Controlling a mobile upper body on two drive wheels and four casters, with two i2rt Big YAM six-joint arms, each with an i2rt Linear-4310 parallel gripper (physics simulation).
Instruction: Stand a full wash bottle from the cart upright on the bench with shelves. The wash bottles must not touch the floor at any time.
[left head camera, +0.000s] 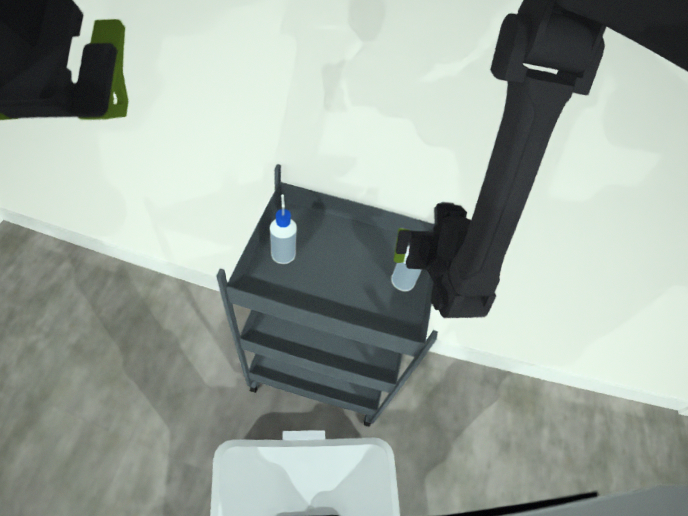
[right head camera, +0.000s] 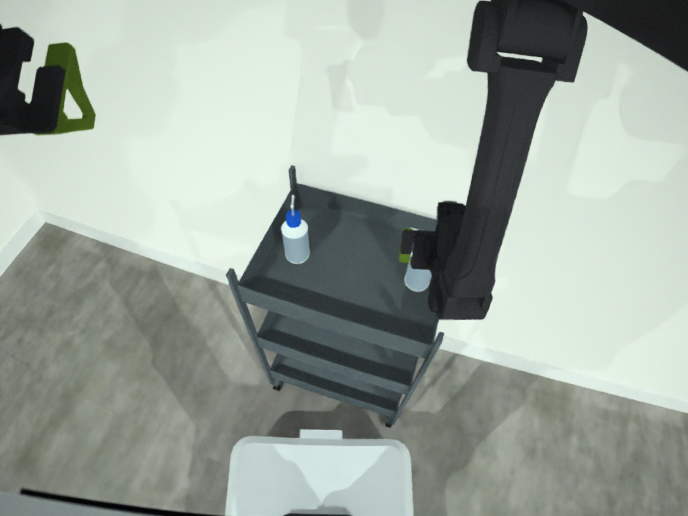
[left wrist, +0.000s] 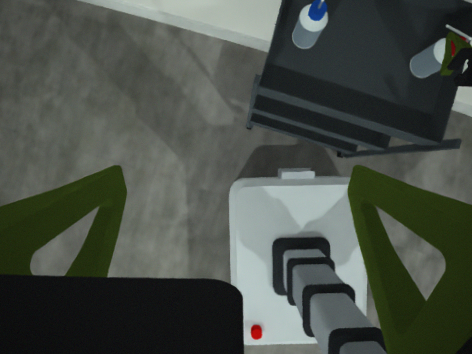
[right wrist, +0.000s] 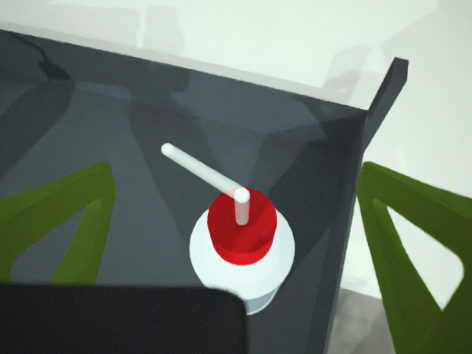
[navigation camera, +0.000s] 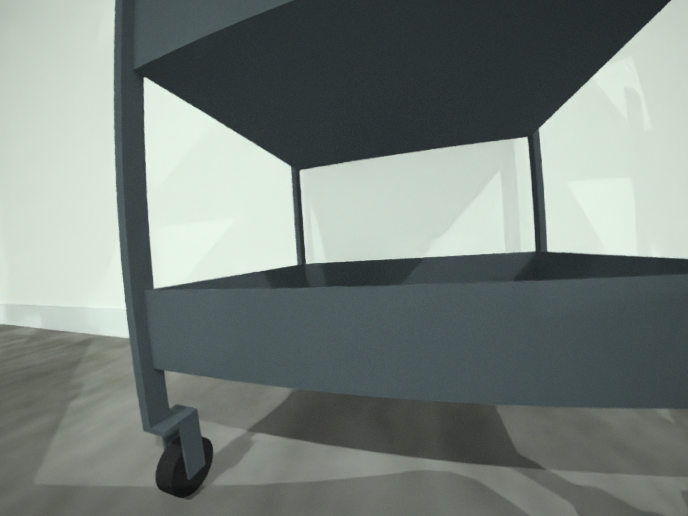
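A wash bottle with a red cap (left head camera: 404, 277) (right head camera: 417, 278) (left wrist: 427, 60) (right wrist: 241, 235) stands upright near the right side of the grey cart's top tray (left head camera: 327, 317) (right head camera: 338, 317) (right wrist: 225, 90). My right gripper (right wrist: 236, 175) is open above it, one finger on either side of the bottle in the right wrist view, holding nothing. A wash bottle with a blue cap (left head camera: 283, 244) (right head camera: 296, 244) (left wrist: 307, 31) stands upright near the tray's left side. Both bodies look grey below white shoulders; the fill level is hard to tell. My left gripper (left wrist: 237, 178) is open and empty, away from the cart. The shelved bench does not show.
The tray has raised walls, and a corner post (right wrist: 387, 97) rises at its back right. My white base (left head camera: 305, 461) (right head camera: 322, 461) (left wrist: 255, 215) stands in front of the cart. A pale wall (left head camera: 222, 138) is behind it. The navigation camera shows a lower tray (navigation camera: 416, 338) and a caster (navigation camera: 180, 469).
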